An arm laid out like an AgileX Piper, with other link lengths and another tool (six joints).
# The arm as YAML. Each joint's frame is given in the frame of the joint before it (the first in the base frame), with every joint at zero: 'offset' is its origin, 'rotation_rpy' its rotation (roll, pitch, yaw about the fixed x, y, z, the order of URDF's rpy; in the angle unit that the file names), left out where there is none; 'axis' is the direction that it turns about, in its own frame. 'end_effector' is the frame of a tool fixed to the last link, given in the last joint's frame.
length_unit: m
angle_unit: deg
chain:
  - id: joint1
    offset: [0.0, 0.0, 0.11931]
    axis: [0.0, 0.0, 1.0]
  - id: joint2
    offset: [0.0, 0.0, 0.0]
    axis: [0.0, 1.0, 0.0]
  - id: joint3
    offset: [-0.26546, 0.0, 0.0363]
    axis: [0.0, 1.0, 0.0]
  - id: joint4
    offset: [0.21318, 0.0, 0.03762]
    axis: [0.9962, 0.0, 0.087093]
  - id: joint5
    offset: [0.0, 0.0, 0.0]
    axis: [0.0, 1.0, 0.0]
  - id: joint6
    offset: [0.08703, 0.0, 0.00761]
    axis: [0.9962, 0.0, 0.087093]
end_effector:
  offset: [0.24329, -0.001, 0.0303]
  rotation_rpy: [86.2, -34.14, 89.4]
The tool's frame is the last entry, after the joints.
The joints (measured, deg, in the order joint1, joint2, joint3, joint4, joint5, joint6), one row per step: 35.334 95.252 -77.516 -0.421 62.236 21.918; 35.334 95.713 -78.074 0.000 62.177 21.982; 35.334 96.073 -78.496 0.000 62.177 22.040; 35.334 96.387 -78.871 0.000 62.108 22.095; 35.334 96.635 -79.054 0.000 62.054 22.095; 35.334 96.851 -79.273 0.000 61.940 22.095; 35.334 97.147 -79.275 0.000 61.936 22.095; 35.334 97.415 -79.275 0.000 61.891 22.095; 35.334 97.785 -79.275 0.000 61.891 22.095; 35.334 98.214 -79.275 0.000 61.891 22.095; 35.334 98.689 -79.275 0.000 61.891 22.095; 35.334 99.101 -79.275 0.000 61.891 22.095; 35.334 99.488 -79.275 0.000 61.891 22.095; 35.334 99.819 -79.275 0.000 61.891 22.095; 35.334 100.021 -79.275 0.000 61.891 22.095
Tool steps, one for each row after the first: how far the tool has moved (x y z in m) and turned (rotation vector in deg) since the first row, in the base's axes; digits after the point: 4 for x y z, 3 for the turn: 0.0012 0.0035 0.0001 0.439 0.120 -0.154; 0.0029 0.0046 0.0000 0.487 0.078 -0.210; 0.0046 0.0059 0.0001 0.575 -0.020 -0.262; 0.0055 0.0065 -0.0004 0.568 -0.011 -0.262; 0.0068 0.0074 -0.0005 0.636 -0.106 -0.262; 0.0065 0.0072 -0.0024 0.468 0.130 -0.263; 0.0063 0.0071 -0.0041 0.339 0.312 -0.264; 0.0058 0.0067 -0.0066 0.124 0.613 -0.265; 0.0053 0.0063 -0.0094 -0.125 0.962 -0.267; 0.0046 0.0058 -0.0125 -0.401 1.349 -0.269; 0.0040 0.0054 -0.0152 -0.640 1.685 -0.271; 0.0034 0.0050 -0.0177 -0.864 2.000 -0.272; 0.0029 0.0047 -0.0199 -1.056 2.270 -0.274; 0.0026 0.0044 -0.0212 -1.174 2.434 -0.274
